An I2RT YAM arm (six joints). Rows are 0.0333 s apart.
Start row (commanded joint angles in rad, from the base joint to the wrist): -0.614 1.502 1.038 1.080 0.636 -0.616
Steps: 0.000 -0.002 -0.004 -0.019 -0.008 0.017; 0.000 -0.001 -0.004 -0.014 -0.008 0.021; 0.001 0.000 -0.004 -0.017 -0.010 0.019; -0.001 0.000 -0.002 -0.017 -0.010 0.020; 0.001 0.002 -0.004 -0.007 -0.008 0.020; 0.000 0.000 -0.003 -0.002 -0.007 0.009; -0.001 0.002 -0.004 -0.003 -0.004 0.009; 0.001 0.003 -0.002 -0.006 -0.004 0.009; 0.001 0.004 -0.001 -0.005 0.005 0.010; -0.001 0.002 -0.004 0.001 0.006 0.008; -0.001 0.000 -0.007 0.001 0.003 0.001; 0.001 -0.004 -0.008 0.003 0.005 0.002; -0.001 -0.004 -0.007 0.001 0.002 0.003; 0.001 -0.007 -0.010 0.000 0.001 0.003; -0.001 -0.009 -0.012 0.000 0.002 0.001; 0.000 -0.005 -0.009 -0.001 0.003 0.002; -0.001 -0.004 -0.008 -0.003 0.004 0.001; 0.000 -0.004 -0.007 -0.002 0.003 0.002
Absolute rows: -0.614 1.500 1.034 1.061 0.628 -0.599; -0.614 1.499 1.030 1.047 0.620 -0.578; -0.613 1.499 1.026 1.030 0.610 -0.559; -0.614 1.499 1.024 1.013 0.600 -0.539; -0.613 1.501 1.020 1.006 0.592 -0.519; -0.613 1.501 1.017 1.004 0.585 -0.510; -0.614 1.503 1.013 1.001 0.581 -0.501; -0.613 1.506 1.011 0.995 0.577 -0.492; -0.612 1.510 1.010 0.990 0.582 -0.482; -0.613 1.512 1.006 0.991 0.588 -0.474; -0.614 1.512 0.999 0.992 0.591 -0.473; -0.613 1.508 0.991 0.995 0.596 -0.471; -0.614 1.504 0.984 0.996 0.598 -0.468; -0.613 1.497 0.974 0.996 0.599 -0.465; -0.614 1.488 0.962 0.996 0.601 -0.464; -0.614 1.483 0.953 0.995 0.604 -0.462; -0.615 1.479 0.945 0.992 0.608 -0.461; -0.615 1.475 0.938 0.990 0.611 -0.459
